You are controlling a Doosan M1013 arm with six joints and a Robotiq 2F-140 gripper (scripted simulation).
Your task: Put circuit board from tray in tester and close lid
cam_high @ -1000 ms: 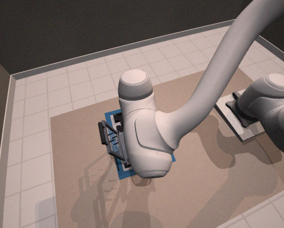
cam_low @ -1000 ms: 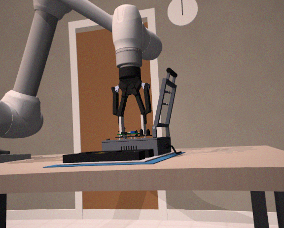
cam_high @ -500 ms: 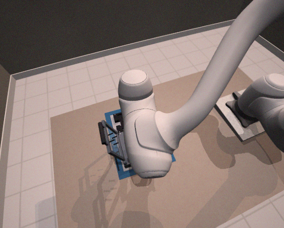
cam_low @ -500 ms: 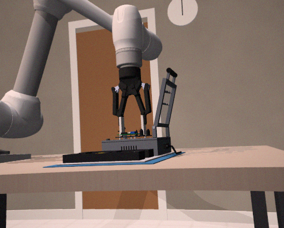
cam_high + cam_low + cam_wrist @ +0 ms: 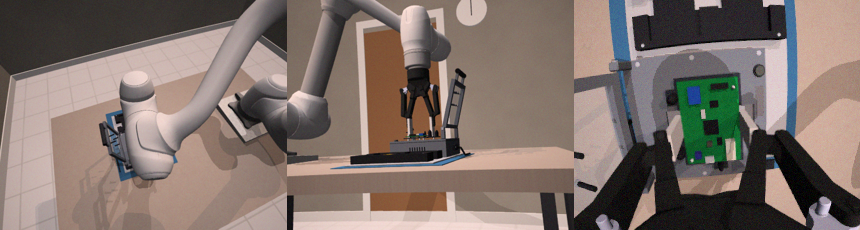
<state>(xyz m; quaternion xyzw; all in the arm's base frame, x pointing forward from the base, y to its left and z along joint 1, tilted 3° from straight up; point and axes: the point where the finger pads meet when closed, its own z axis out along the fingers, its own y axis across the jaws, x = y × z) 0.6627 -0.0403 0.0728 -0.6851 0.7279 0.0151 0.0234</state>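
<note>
Now: hand 20 mm above the green circuit board. From my hand the other things lie so: latch hook (60 mm to the left, 60 mm behind, 10 mm below); then lid (120 mm ahead, 90 mm above, 10 mm to the right).
</note>
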